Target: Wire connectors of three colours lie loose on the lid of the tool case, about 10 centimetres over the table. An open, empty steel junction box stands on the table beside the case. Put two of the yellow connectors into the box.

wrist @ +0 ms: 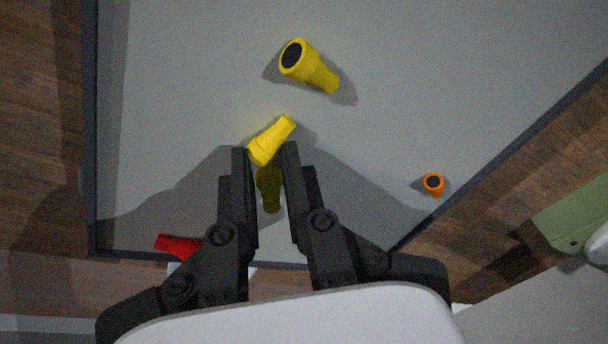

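Observation:
My gripper (266,165) has its two black fingers close together low over the grey case lid (425,90). It is shut on a yellow connector (270,187), which is in shadow between the fingers, wide end up in the picture. A second, brighter yellow connector (274,139) lies tilted at the fingertips, its wide end overlapping the gap between them. A third yellow connector (311,67) lies farther up the lid, apart from the fingers. The junction box cannot be made out in this view.
A red connector (175,245) shows at the lid's lower edge, partly behind the left finger. A small orange connector (434,185) lies near the right edge of the lid. Wooden table (45,125) shows on both sides. A green board (575,215) is at the far right.

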